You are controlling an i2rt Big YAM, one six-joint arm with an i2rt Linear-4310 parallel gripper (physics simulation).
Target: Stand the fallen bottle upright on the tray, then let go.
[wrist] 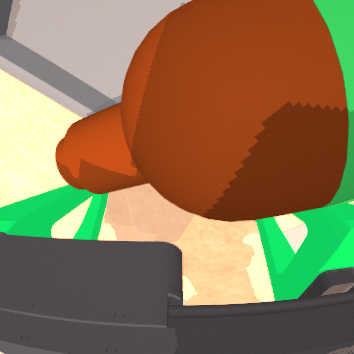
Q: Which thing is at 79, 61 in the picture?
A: A grey tray.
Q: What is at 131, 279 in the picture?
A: My gripper.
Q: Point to a brown bottle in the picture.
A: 233, 118
